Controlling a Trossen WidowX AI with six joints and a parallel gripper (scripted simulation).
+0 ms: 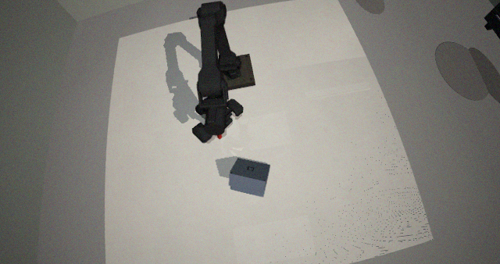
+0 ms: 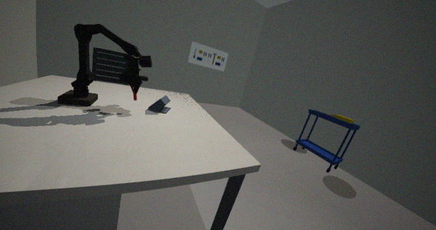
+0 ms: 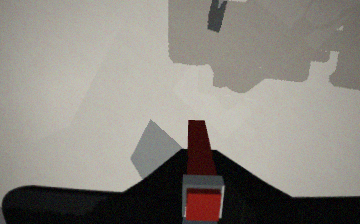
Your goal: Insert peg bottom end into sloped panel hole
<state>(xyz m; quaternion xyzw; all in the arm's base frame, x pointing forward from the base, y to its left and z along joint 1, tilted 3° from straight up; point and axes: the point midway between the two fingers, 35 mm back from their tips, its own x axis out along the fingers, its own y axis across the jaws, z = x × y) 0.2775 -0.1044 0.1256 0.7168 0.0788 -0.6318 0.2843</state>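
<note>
Right now the grey sloped panel block is 170 mm ahead of my gripper tip, 60 mm to the left of it and 80 mm below it. Round my gripper tip: red square peg (20 mm above).
</note>
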